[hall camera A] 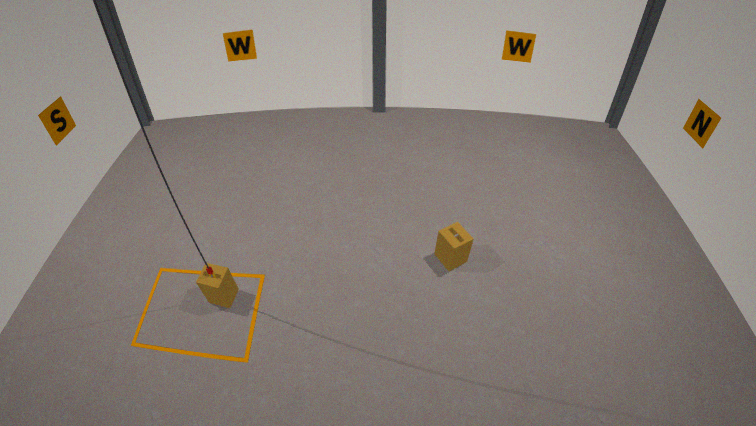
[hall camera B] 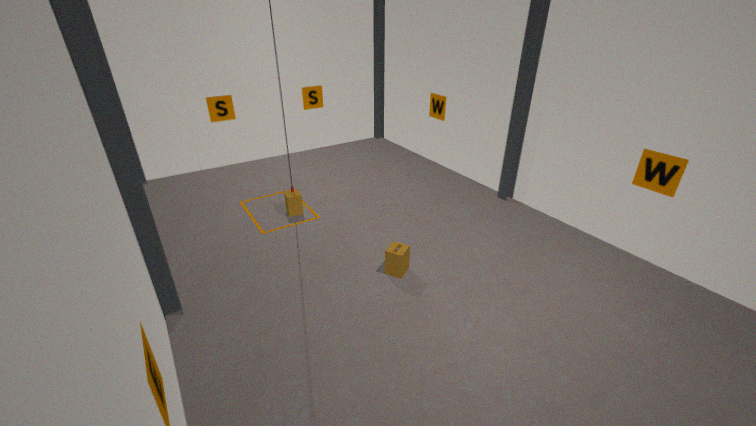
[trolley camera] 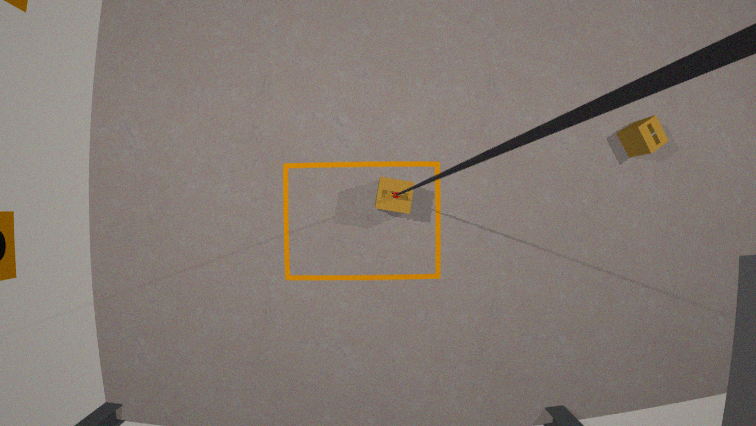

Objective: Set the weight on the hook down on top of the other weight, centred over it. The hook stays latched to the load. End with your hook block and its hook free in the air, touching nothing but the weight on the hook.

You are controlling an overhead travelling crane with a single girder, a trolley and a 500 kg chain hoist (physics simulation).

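Note:
The weight on the hook, a yellow-orange block (hall camera A: 221, 293) (hall camera B: 294, 204) (trolley camera: 393, 206), is upright inside the floor outline, close to the floor; a small gap under it cannot be judged surely. My red hook block (hall camera A: 209, 270) (hall camera B: 292, 189) (trolley camera: 395, 195) is at the middle of its top, latched to it; the hook itself is too small to make out. The other weight, a similar block (hall camera A: 452, 255) (hall camera B: 397, 260) (trolley camera: 635, 139), stands upright on the floor, well apart, toward the N side in hall camera A. Its top, with dark recesses, is bare.
An orange rectangle (hall camera A: 189, 352) (hall camera B: 252, 217) (trolley camera: 362, 277) is marked on the floor around the hooked weight. The dark chain (hall camera A: 169, 187) (hall camera B: 280, 95) (trolley camera: 529, 138) rises from the hook block. Grey columns (hall camera A: 378, 58) (hall camera B: 378, 68) stand along the white walls.

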